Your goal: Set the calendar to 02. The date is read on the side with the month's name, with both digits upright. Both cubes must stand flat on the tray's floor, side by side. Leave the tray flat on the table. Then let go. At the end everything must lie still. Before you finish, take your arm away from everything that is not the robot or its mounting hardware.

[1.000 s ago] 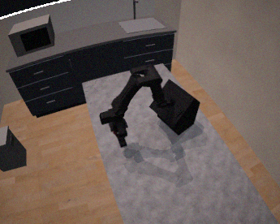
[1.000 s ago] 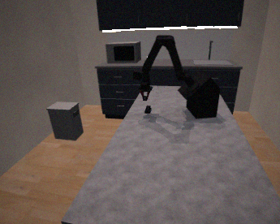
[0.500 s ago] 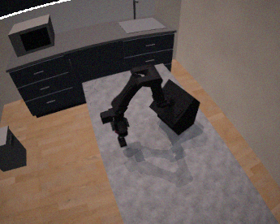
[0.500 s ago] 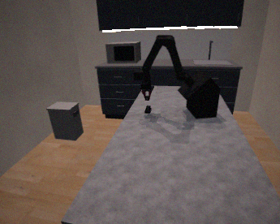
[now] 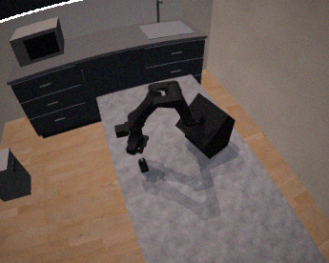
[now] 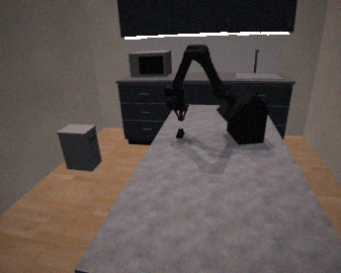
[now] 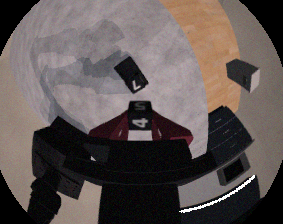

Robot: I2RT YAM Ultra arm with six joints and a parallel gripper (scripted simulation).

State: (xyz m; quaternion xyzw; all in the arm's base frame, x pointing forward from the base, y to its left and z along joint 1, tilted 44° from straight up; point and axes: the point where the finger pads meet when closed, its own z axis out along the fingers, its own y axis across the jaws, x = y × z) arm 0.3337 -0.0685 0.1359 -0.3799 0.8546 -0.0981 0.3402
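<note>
My hand is 11 cm above the dark tray and 4 cm to the right of it. Also, from my hand: dark calendar cube right at my hand.
</note>
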